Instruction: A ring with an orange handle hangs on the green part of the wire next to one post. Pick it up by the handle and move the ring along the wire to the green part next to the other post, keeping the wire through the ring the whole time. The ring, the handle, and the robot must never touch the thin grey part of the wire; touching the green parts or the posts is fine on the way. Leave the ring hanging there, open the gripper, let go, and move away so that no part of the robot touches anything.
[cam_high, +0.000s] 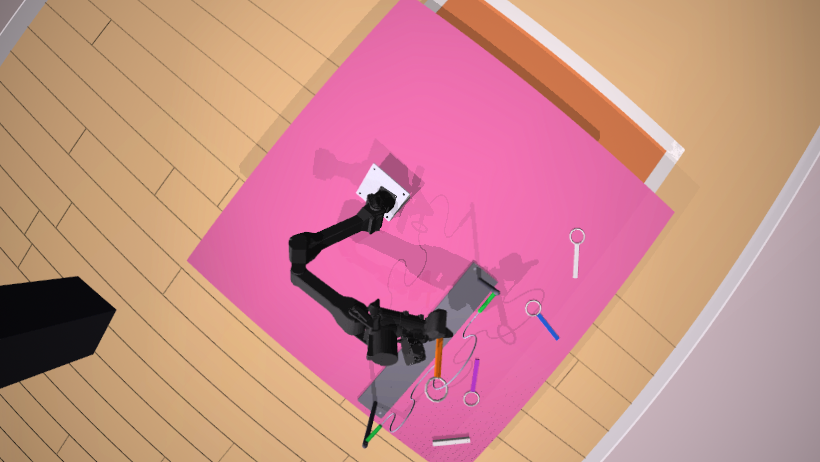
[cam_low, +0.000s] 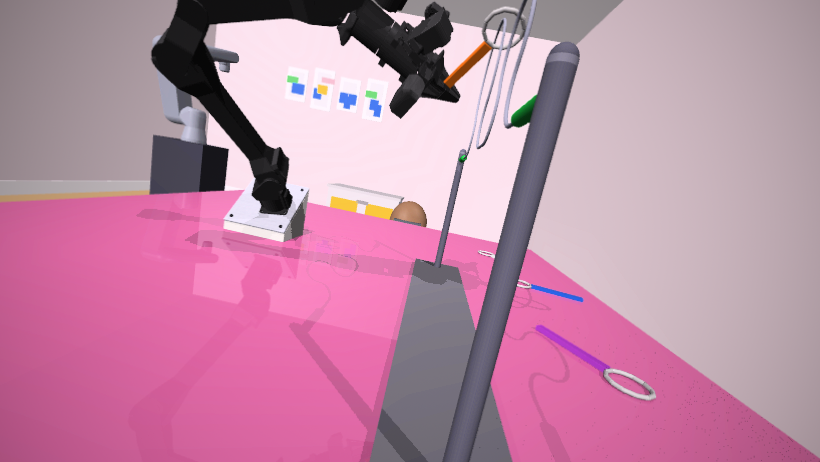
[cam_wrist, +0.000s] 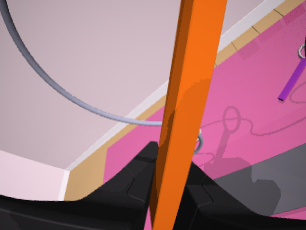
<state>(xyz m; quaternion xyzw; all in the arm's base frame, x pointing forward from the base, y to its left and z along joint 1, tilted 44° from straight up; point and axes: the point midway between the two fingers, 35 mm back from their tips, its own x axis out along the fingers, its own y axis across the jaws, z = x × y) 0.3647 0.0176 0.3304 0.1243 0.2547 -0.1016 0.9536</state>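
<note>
Right now my gripper tip is 80 mm to the left of the orange-handled ring, 50 mm below it and 10 mm short of it. From my gripper tip the other things lie so: purple-handled ring 350 mm below, 260 mm ahead, 180 mm to the right; white bar 390 mm to the right, 350 mm below, 310 mm ahead.
</note>
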